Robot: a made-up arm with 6 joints. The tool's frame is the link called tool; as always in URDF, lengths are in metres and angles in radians. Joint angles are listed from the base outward. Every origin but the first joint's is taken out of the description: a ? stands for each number. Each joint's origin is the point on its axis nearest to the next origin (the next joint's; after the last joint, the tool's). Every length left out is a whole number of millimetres.
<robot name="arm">
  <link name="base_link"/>
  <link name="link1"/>
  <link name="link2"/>
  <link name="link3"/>
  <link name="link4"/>
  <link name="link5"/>
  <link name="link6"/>
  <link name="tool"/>
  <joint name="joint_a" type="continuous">
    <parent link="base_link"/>
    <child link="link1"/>
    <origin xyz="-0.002 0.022 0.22"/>
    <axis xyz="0 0 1"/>
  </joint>
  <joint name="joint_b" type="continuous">
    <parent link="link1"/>
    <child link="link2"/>
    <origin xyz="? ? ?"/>
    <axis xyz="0 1 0"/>
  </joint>
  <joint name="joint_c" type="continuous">
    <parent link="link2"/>
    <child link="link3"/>
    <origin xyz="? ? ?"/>
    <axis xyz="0 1 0"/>
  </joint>
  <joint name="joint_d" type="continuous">
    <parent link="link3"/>
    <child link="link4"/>
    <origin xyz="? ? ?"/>
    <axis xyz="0 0 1"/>
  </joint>
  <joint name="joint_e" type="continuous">
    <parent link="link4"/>
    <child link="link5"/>
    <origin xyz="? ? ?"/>
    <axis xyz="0 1 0"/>
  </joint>
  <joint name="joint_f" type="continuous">
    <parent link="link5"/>
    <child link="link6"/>
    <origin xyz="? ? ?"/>
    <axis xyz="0 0 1"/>
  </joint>
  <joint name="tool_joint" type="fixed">
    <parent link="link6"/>
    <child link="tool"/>
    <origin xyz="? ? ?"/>
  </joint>
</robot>
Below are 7 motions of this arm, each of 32 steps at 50 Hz.
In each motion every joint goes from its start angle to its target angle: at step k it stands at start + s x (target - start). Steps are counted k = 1, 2, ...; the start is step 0. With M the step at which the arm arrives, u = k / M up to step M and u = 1 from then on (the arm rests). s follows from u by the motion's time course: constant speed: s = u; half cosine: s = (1 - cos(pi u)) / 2; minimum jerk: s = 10 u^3 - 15 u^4 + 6 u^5.
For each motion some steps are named. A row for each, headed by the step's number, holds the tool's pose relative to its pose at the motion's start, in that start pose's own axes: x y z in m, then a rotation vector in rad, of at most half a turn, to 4 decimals.
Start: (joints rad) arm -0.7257 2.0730 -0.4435 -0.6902 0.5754 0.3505
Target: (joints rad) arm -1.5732 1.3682 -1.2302 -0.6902 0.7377 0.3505
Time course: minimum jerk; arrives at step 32
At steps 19, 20, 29, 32:
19: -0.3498 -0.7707 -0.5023 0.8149 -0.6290 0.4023
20: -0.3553 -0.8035 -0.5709 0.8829 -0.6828 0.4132
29: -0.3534 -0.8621 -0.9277 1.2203 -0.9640 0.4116
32: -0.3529 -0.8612 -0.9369 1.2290 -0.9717 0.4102

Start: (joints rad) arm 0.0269 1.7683 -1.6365 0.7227 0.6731 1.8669
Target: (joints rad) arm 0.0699 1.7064 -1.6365 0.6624 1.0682 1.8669
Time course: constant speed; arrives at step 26
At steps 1, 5, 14, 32:
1: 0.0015 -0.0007 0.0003 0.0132 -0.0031 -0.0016
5: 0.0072 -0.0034 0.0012 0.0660 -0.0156 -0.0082
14: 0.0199 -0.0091 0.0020 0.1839 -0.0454 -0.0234
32: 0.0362 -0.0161 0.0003 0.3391 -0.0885 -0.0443

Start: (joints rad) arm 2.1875 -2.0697 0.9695 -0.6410 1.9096 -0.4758
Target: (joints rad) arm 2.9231 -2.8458 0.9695 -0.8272 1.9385 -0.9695
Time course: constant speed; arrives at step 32
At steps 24, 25, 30, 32:
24: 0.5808 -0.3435 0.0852 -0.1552 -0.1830 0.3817
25: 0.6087 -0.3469 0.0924 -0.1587 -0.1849 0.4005
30: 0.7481 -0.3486 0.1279 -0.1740 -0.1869 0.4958
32: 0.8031 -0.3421 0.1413 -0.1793 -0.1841 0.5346

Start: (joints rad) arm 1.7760 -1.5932 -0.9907 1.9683 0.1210 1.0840
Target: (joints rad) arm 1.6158 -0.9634 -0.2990 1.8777 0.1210 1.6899
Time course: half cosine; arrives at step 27
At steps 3, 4, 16, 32:
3: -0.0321 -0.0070 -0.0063 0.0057 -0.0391 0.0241
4: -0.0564 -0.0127 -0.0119 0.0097 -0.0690 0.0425
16: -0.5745 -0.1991 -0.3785 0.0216 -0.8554 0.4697
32: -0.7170 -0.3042 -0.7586 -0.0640 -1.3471 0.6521

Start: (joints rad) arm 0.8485 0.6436 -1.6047 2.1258 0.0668 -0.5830
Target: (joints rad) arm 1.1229 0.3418 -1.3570 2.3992 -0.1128 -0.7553
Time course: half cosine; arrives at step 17
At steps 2, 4, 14, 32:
2: -0.0047 0.0005 0.0030 0.0010 -0.0132 0.0083
4: -0.0184 0.0020 0.0113 0.0042 -0.0507 0.0323
14: -0.1444 0.0126 0.0632 0.0510 -0.3358 0.2381
32: -0.1574 0.0134 0.0664 0.0570 -0.3602 0.2585

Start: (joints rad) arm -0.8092 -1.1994 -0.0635 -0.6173 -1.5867 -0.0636
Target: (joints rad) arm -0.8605 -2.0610 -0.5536 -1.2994 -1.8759 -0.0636
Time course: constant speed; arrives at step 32
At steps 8, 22, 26, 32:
8: -0.0402 -0.1442 0.2339 -0.1598 -0.3492 -0.2001
22: -0.2847 -0.3659 0.5691 -0.4566 -0.8631 -0.6351
26: -0.3867 -0.4168 0.6377 -0.5424 -0.9809 -0.7800
32: -0.5578 -0.4795 0.7125 -0.6684 -1.1275 -1.0147

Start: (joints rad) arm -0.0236 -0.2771 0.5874 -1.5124 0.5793 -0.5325
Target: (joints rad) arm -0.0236 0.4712 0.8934 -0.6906 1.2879 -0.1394
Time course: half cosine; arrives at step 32
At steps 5, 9, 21, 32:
5: -0.0274 0.0549 0.0054 -0.0915 0.0016 0.0282
9: -0.0793 0.1733 0.0054 -0.2874 0.0201 0.0763
21: -0.2000 0.6906 -0.1741 -1.1564 0.3473 0.0838
32: -0.1887 0.8870 -0.3431 -1.5142 0.6315 -0.0506

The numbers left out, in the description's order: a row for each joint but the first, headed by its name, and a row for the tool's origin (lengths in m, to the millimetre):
joint_b: -0.002 -0.001 0
joint_c: 0.011 0 0.328
joint_d: 0.015 0 0.662
joint_e: 0.016 0.027 0
joint_f: -0.017 0 0.089
tool: 0.008 -0.013 0

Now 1 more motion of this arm.
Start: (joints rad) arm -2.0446 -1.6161 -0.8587 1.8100 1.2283 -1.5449
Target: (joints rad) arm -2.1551 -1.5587 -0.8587 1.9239 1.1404 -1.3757
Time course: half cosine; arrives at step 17
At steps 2, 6, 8, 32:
2: 0.0019 0.0011 0.0019 0.0010 -0.0056 0.0103
6: 0.0158 0.0094 0.0154 0.0076 -0.0454 0.0851
8: 0.0257 0.0158 0.0254 0.0115 -0.0739 0.1401
32: 0.0556 0.0375 0.0568 0.0192 -0.1591 0.3137

